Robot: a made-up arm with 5 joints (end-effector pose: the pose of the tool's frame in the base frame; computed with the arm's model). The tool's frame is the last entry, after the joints. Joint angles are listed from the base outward.
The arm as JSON. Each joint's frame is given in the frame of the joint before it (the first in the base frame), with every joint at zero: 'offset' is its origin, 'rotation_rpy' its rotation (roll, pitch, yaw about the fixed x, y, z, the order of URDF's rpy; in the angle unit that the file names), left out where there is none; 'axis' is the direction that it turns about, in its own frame. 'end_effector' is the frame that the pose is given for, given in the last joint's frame.
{
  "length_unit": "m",
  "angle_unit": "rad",
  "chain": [
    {
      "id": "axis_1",
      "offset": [
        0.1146,
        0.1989,
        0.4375
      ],
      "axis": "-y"
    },
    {
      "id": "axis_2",
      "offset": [
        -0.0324,
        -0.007,
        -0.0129
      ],
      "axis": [
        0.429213,
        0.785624,
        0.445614
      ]
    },
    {
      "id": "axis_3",
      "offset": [
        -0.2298,
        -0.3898,
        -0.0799
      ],
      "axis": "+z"
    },
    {
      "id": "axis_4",
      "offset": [
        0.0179,
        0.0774,
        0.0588
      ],
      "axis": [
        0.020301,
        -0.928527,
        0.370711
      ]
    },
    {
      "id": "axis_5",
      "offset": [
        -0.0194,
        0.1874,
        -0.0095
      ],
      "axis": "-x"
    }
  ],
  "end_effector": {
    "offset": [
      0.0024,
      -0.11,
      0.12
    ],
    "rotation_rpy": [
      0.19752,
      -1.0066,
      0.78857
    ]
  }
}
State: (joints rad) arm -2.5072 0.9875 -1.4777 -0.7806 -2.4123
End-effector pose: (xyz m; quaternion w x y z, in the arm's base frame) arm -0.0151 -0.0067 0.7111 0.7266 -0.6525 -0.0180 -0.2143
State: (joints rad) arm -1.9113 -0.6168 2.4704 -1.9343 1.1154
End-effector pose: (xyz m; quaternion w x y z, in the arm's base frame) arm -0.0077 -0.1397 1.0830 0.3535 -0.1036 -0.4744 -0.7995
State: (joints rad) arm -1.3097 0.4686 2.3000 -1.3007 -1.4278
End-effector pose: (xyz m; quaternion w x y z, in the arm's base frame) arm -0.0333 -0.3870 0.6506 0.1916 0.7390 0.6432 -0.0594
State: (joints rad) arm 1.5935 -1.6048 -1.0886 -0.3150 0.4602
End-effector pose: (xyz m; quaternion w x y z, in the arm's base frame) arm 0.1001 0.0821 0.0610 0.1772 -0.0187 0.8817 0.4369
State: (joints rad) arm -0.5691 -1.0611 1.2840 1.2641 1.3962
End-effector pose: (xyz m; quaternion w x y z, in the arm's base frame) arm -0.6153 -0.1106 0.4345 0.0687 -0.3179 -0.5386 0.7773
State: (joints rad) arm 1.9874 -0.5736 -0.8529 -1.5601 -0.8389
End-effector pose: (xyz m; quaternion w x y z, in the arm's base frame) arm 0.2415 -0.0969 0.2278 0.1726 -0.7239 0.6627 0.0836
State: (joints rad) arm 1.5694 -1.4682 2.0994 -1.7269 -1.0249
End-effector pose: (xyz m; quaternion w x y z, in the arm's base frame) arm 0.3963 -0.0754 -0.0157 0.5034 -0.2519 -0.8262 -0.0238
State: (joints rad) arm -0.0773 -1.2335 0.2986 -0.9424 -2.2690
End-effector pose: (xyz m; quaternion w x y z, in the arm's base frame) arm -0.1328 0.0522 0.0764 0.1324 0.5325 -0.8283 -0.1133
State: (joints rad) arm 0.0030 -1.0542 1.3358 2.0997 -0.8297
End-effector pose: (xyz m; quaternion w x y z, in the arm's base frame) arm -0.2691 -0.0396 0.2160 0.3883 -0.4120 0.0266 -0.8239
